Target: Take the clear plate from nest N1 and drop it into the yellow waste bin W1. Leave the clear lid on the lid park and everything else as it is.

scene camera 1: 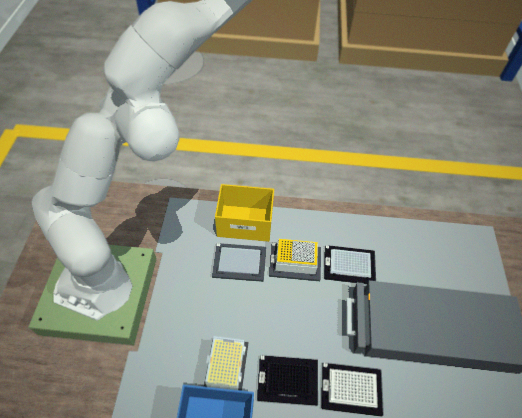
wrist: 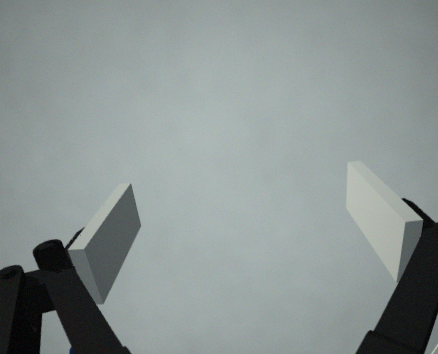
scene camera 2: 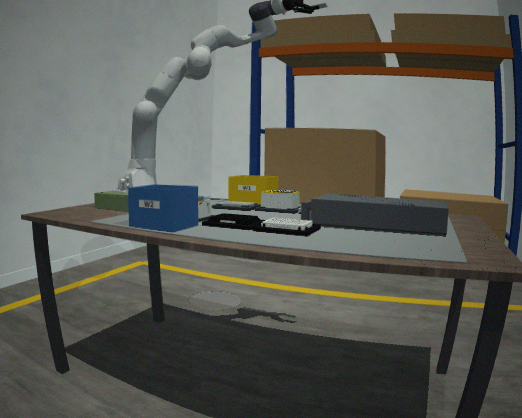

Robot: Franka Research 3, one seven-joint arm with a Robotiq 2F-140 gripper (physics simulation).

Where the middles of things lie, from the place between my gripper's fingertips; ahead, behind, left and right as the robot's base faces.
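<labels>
Yellow-topped tip rack [scene camera 1: 296, 256]: my hand is 14 cm past it, 20 cm to the left of it and 95 cm above it. Positions counted from my hand: clear plate [scene camera 1: 350, 263], 17 cm to the right, 4 cm ahead, 97 cm below; grey device [scene camera 1: 431, 325], 35 cm to the right, 28 cm ahead, 95 cm below; clear lid [scene camera 1: 235, 260], 23 cm to the right, 32 cm behind, 98 cm below.
</labels>
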